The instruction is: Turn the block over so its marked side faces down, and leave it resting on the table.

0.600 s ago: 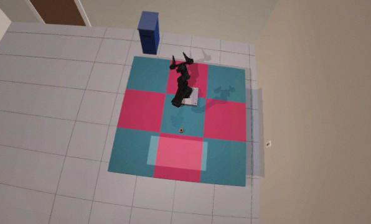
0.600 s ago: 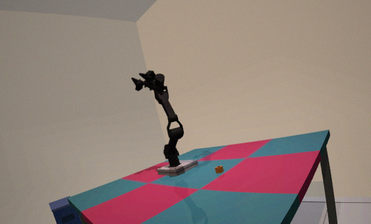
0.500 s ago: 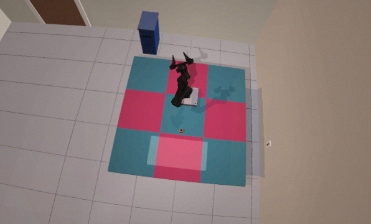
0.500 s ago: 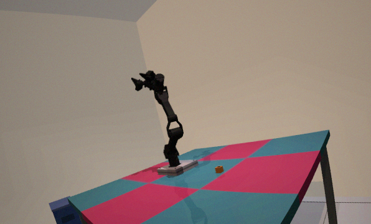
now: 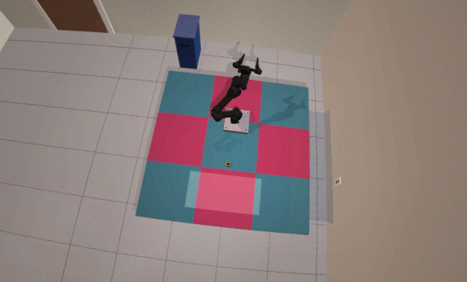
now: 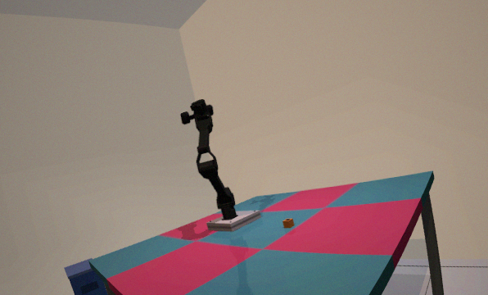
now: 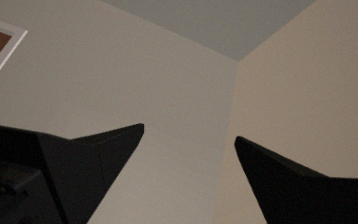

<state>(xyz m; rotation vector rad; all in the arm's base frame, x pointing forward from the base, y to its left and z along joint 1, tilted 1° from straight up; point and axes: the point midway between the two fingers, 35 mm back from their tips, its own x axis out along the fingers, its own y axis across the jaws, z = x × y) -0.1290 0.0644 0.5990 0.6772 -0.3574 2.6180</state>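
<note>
Now: gripper tip 520 mm short of the block, 160 mm to the left of it and 640 mm above it.
</note>
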